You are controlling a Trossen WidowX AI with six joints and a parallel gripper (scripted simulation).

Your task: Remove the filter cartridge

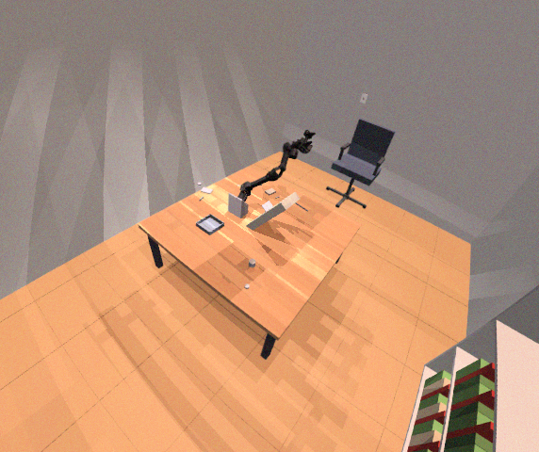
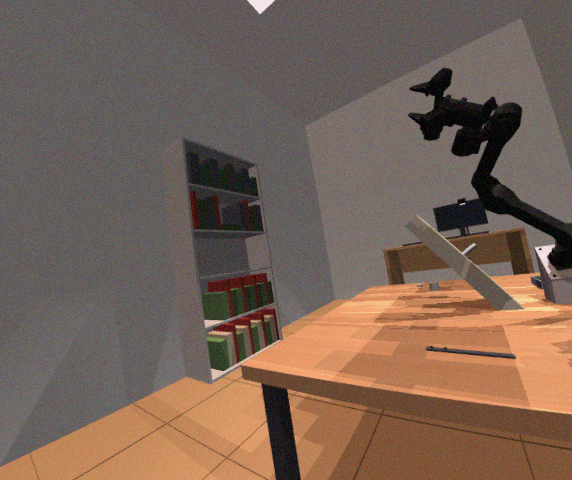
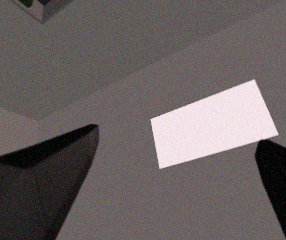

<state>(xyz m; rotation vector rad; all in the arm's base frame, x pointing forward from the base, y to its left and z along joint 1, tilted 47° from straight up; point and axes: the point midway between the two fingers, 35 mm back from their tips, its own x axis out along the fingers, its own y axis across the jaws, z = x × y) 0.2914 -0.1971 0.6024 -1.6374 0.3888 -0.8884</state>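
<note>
My gripper tip is now 40 cm above the round filter cartridge, 33 cm to the left of it and 1 cm past it. The rest, counted from my gripper tip: dark-rimmed tray (67 cm below, 57 cm to the right, 44 cm behind).
</note>
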